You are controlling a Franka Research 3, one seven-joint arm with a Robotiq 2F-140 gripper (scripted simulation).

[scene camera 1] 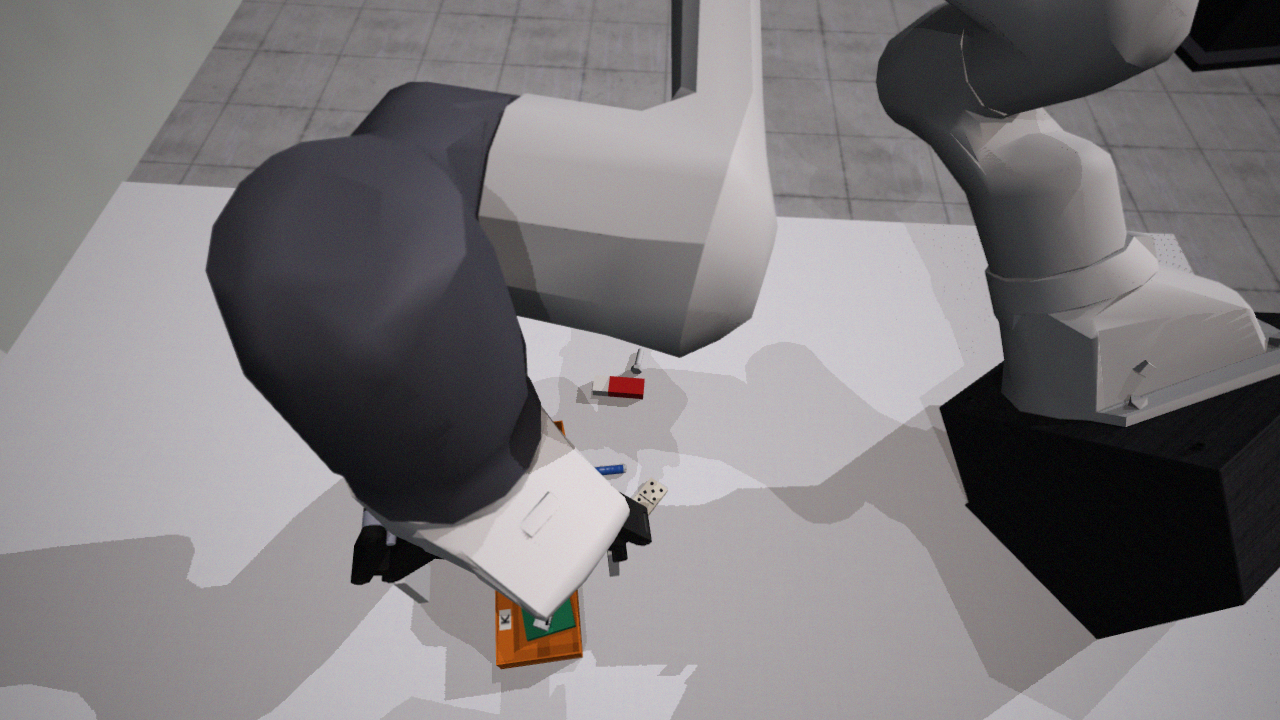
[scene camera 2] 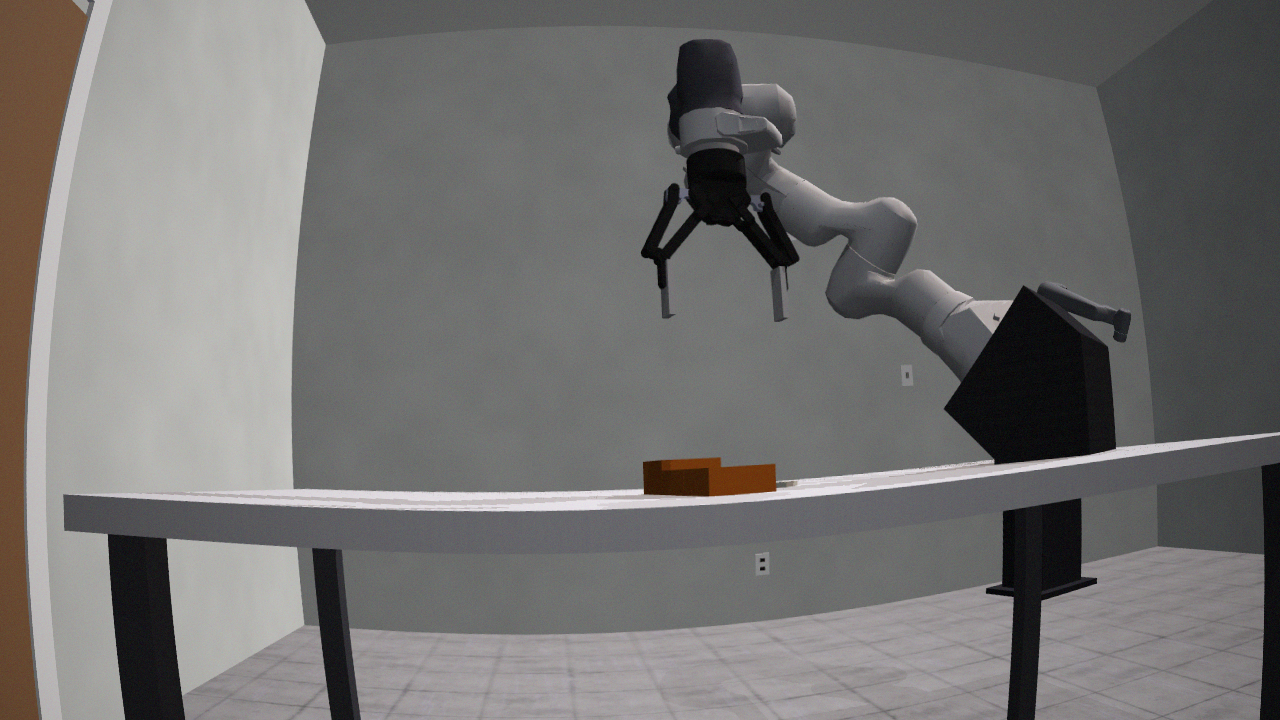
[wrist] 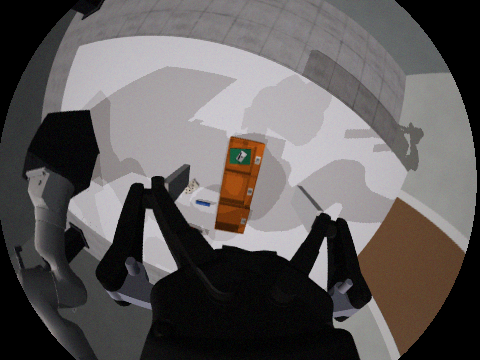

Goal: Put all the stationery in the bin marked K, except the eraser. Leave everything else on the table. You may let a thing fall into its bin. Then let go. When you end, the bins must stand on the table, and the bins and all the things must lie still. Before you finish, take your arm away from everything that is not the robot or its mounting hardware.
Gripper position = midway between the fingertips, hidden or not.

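Observation:
Gripper visible: my gripper appears in the wrist view (wrist: 242, 185), in scene camera 1 (scene camera 1: 520, 571) and in scene camera 2 (scene camera 2: 727, 317). A flat green thing (scene camera 1: 563, 619) is visible as well.

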